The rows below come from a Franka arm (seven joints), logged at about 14 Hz.
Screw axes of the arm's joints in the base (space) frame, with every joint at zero. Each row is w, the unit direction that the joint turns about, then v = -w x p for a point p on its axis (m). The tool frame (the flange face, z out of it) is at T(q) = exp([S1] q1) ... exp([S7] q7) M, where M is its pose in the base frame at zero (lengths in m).
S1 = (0, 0, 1, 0, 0, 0)
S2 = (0, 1, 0, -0.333, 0, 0)
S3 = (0, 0, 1, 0, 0, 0)
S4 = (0, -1, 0, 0.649, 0, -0.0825)
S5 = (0, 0, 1, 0, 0, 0)
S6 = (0, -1, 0, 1.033, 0, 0)
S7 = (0, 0, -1, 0, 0.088, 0)
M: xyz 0.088 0 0.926 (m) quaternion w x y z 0 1 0 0
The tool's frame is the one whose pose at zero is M.
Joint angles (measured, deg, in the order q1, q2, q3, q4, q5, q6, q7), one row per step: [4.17, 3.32, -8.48, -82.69, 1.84, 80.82, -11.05]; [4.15, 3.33, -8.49, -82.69, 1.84, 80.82, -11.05]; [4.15, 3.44, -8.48, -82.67, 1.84, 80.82, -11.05]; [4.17, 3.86, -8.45, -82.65, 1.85, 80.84, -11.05]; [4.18, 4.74, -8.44, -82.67, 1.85, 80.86, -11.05]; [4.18, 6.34, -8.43, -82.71, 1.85, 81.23, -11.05]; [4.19, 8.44, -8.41, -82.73, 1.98, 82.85, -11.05]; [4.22, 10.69, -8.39, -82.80, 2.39, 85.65, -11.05]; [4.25, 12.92, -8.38, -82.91, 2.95, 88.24, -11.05]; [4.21, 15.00, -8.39, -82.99, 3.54, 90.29, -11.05]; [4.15, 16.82, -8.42, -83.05, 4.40, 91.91, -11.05]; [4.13, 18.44, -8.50, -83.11, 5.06, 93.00, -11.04]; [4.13, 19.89, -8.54, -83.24, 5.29, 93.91, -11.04]
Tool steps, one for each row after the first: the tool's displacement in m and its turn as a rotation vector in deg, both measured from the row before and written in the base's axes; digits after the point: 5 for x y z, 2 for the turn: [0.00003, -0.00028, -0.00010, 0.00, 0.01, -0.03]; [0.00059, 0.00014, -0.00090, -0.01, 0.09, 0.01]; [0.00229, 0.00065, -0.00387, -0.02, 0.38, 0.05]; [0.00459, 0.00052, -0.00867, -0.06, 0.88, 0.02]; [0.00866, 0.00061, -0.01555, -0.14, 1.27, 0.00]; [0.01311, 0.00100, -0.01914, -0.14, 0.49, 0.01]; [0.01547, 0.00156, -0.02011, 0.05, -0.51, -0.01]; [0.01408, 0.00169, -0.02102, 0.21, -0.29, -0.05]; [0.01159, 0.00075, -0.02035, 0.28, 0.07, -0.17]; [0.00921, 0.00072, -0.01825, 0.58, 0.20, -0.27]; [0.00694, 0.00028, -0.01697, 0.42, 0.54, -0.27]; [0.00547, 0.00005, -0.01610, 0.04, 0.65, -0.13]
